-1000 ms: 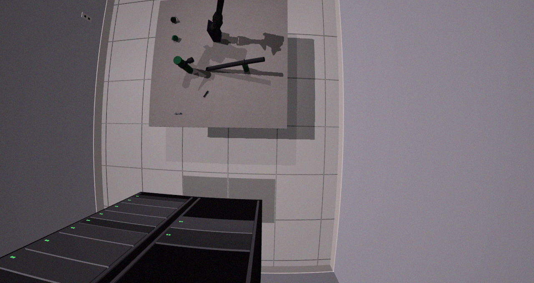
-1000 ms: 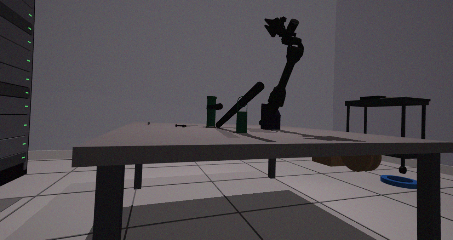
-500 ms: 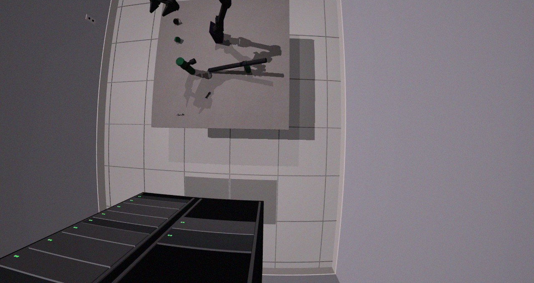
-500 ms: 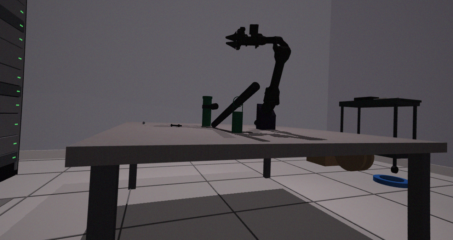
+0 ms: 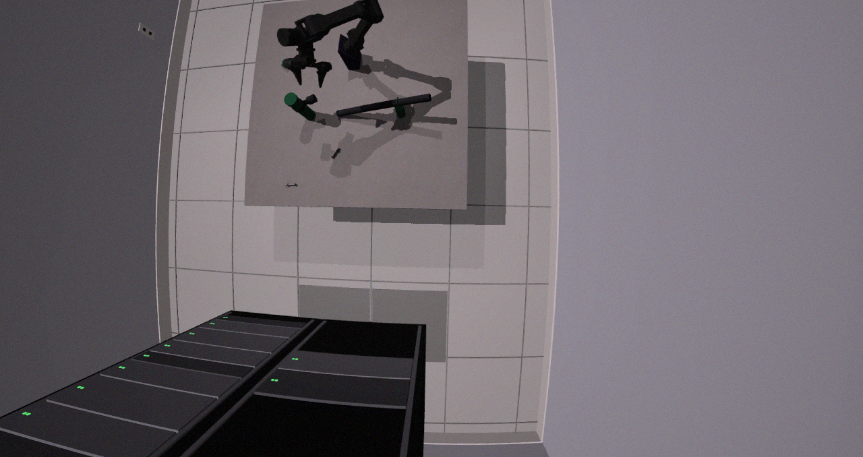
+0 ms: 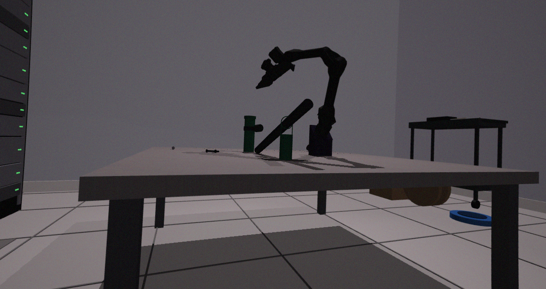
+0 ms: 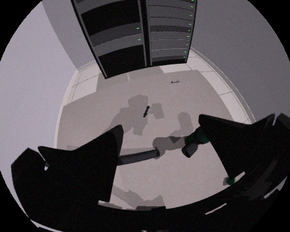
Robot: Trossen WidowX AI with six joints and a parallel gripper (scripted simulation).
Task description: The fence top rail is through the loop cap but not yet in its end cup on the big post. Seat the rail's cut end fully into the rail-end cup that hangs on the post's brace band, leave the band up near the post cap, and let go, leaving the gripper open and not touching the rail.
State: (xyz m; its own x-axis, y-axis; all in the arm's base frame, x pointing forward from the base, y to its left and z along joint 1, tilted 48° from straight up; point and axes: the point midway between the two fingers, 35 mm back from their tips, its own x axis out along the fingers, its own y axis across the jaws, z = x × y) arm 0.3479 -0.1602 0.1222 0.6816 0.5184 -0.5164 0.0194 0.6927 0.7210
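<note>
Right now the dark rail-end cup is 30 mm behind my gripper tip, 120 mm to the right of it and 210 mm below it. The rest, counted from my gripper tip: small dark bolt 210 mm ahead, 10 mm to the left, 330 mm below; green cap 290 mm behind, 420 mm to the right, 330 mm below; small green post 70 mm behind, 340 mm to the left, 230 mm below.
</note>
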